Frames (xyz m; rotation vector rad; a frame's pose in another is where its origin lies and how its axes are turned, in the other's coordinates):
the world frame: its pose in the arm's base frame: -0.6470 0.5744 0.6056 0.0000 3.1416 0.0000
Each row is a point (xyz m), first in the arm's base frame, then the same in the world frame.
Working: the arm's base frame: its pose in the world frame: -0.6470 -0.5744 0.6056 0.0000 3.1416 0.0000

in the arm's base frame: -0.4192 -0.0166 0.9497
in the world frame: -0.2278 -0.5910 -0.3441
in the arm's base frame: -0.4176 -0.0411 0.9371
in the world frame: -0.2294 -0.6155 -0.3315
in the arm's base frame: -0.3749 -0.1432 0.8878
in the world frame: -0.2721 -0.7176 -0.2822
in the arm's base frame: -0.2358 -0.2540 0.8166
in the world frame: -0.4112 -0.8284 -0.2110
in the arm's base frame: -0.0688 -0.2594 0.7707
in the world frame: -0.5782 -0.8338 -0.1651
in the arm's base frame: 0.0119 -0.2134 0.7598
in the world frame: -0.6589 -0.7878 -0.1542
